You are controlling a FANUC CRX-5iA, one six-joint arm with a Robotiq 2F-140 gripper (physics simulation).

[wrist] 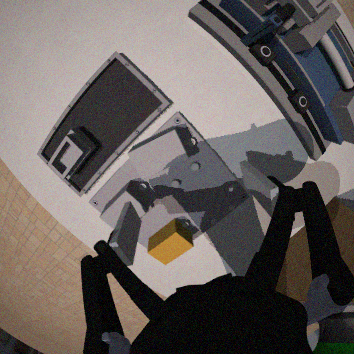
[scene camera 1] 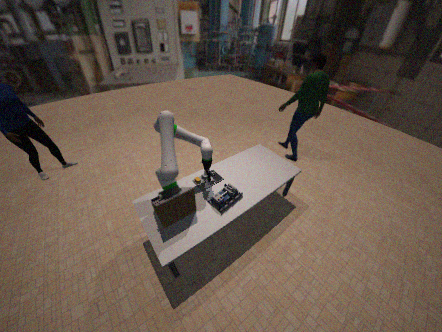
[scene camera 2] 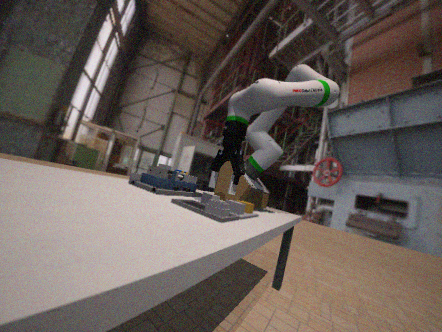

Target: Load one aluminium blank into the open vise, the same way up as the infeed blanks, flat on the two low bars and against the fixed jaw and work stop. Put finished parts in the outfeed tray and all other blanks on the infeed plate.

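Frame: origin at the arm's base, x ahead, y left, z up, level; centimetres.
Seen in the pictures: gripper, fingertip midpoint: (wrist: 187,193) (scene camera 1: 207,179) (scene camera 2: 220,190); arm's base, origin of the base link: (wrist: 348,316) (scene camera 1: 173,193) (scene camera 2: 247,171).
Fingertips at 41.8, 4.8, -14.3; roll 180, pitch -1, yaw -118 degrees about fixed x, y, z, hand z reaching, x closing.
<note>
Pixels of each thing's top centre, then the offset from my fingertips to it, as dx, dy, dz. Level surfaces: height alone.
- infeed plate, middle of its top: (wrist: 168,200) (scene camera 1: 203,181) -1.2, +4.4, -5.8
- yellow-orange block, middle of its top: (wrist: 169,249) (scene camera 2: 245,202) (scene camera 1: 197,178) -5.5, +9.3, -2.2
- grey part with a square pocket, middle of its top: (wrist: 63,157) (scene camera 2: 219,201) +14.2, +7.5, -2.5
- blue vise, middle of its top: (wrist: 342,43) (scene camera 2: 174,170) (scene camera 1: 225,191) -0.4, -26.6, +3.3
- white table, its level: dz -6.6
My gripper (scene camera 1: 209,179) (scene camera 2: 225,183) (wrist: 187,193) is open and empty, above the infeed plate (wrist: 215,162). In the wrist view, two grey aluminium blanks (wrist: 159,149) (wrist: 117,204) rest on the plate, one at its far edge and one at its left, partly shadowed. A yellow-orange block (scene camera 1: 198,179) (scene camera 2: 248,206) (wrist: 170,244) stands at the plate's near corner, between the fingers' lines but below them. The dark outfeed tray (scene camera 2: 185,202) (wrist: 115,100) holds a grey part with a square pocket (wrist: 70,152). The blue vise (scene camera 1: 225,198) (scene camera 2: 167,182) (wrist: 325,75) is cut off in the wrist view; its jaw contents are unclear.
The arm stands on a brown box-like base (scene camera 1: 175,207) at one end of the white table (scene camera 1: 270,167) (scene camera 2: 100,225). The vise stands across the table from the plate and tray. Two people stand on the floor, one in blue (scene camera 1: 15,117) and one in green (scene camera 1: 312,92).
</note>
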